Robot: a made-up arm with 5 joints.
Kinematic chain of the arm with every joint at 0, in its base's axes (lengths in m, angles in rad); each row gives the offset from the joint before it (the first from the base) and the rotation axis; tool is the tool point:
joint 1: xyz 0 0 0.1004 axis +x
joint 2: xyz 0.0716 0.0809 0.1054 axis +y
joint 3: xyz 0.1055 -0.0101 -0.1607 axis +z
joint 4: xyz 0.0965 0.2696 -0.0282 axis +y
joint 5: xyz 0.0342 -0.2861 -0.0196 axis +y
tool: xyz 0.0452 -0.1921 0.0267
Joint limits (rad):
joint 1: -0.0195..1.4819
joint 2: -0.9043..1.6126
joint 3: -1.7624..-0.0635
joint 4: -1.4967..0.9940
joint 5: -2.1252..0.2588
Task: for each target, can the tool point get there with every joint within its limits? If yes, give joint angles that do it. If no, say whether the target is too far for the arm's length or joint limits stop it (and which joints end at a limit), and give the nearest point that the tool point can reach.
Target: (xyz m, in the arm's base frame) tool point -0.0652 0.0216 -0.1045
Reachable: yes | joints 1.1062 1.3522 -0.3153 0.5078 -0.9061
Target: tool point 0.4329 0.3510 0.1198
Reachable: no: joint limits stop it (at a limit: joint 1, joint 3, joint 5) | nearest point 0.2908 0.1558 -0.0612 | short by 0.302 m
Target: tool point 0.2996 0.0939 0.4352
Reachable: no: joint limits stop it (at a limit: joint 1, joint 2, joint 3, joint 5) | nearest point 0.3163 -0.1425 0.3224 | short by 0.262 m
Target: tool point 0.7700 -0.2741 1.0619
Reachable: no: too far | nearest point 0.3764 -0.1446 0.3149 | short by 0.854 m
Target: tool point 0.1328 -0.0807 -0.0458
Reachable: yes | joints 0.6587 0.1011 -0.5138 -0.6665 -1.5795
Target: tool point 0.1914 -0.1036 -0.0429
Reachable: yes | joints 0.7006 0.0691 -0.4427 -0.4671 -0.7640
